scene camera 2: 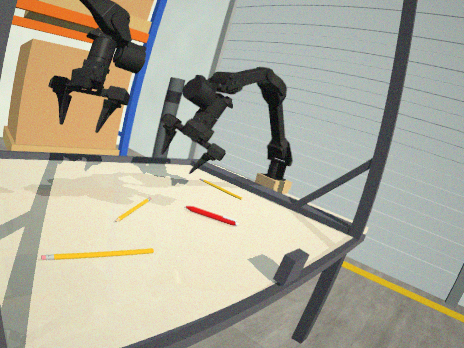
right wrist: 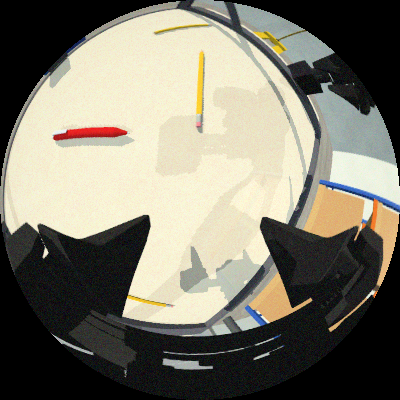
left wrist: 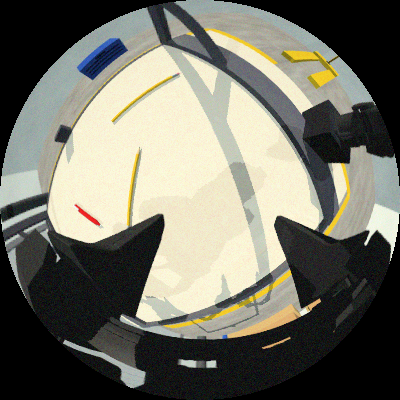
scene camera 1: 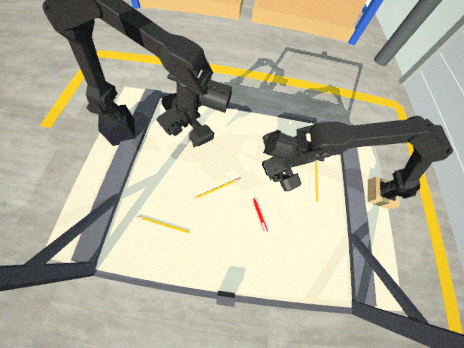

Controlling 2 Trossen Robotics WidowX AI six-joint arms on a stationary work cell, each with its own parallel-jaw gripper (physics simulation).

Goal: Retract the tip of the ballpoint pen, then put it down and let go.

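Places are measured from the left arm's base along level axes (x back, y left, z down), in millimetres.
Pixels of known places: left gripper, fingertip midpoint: [scene camera 2: 78, 128] [left wrist: 222, 220] [scene camera 1: 186, 137]; right gripper, fingertip midpoint: [scene camera 2: 175, 163] [right wrist: 207, 222]; left arm's base, link origin: [right wrist: 314, 75] [left wrist: 341, 130] [scene camera 1: 112, 116]; right arm's base, link origin: [scene camera 2: 274, 177] [scene camera 1: 387, 191].
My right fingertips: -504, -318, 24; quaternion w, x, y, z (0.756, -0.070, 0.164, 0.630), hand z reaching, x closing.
Observation:
Ahead of a thing's pixels: the offset from my right fingertips to its top centre, as dx, dy, dz. Level surfaces: height alone.
The red ballpoint pen @[+69, -148, +66] [scene camera 1: 260, 214] [scene camera 2: 210, 215] [left wrist: 88, 215] [right wrist: 90, 133] lies flat on the pale table top @[dz +82] [scene camera 1: 280, 270] [scene camera 2: 175, 300]. It has a tapered red end and a whitish part at the other end; whether the writing tip is out is too small to tell. My right gripper [scene camera 1: 280, 177] [scene camera 2: 177, 163] [right wrist: 207, 222] is open and empty, above the table, behind the pen in scene camera 1. My left gripper [scene camera 1: 186, 131] [scene camera 2: 80, 128] [left wrist: 222, 220] is open and empty, higher up at the back left, farther from the pen.
One yellow pencil @[+193, -13, +73] [scene camera 1: 217, 187] [scene camera 2: 132, 210] [right wrist: 200, 85] lies left of the pen in scene camera 1. Another pencil @[+401, -90, +75] [scene camera 1: 165, 224] [scene camera 2: 100, 254] lies farther left, and a third @[-203, -75, +75] [scene camera 1: 316, 182] [scene camera 2: 221, 189] lies to the right. A dark frame edge [scene camera 1: 165, 285] borders the table.

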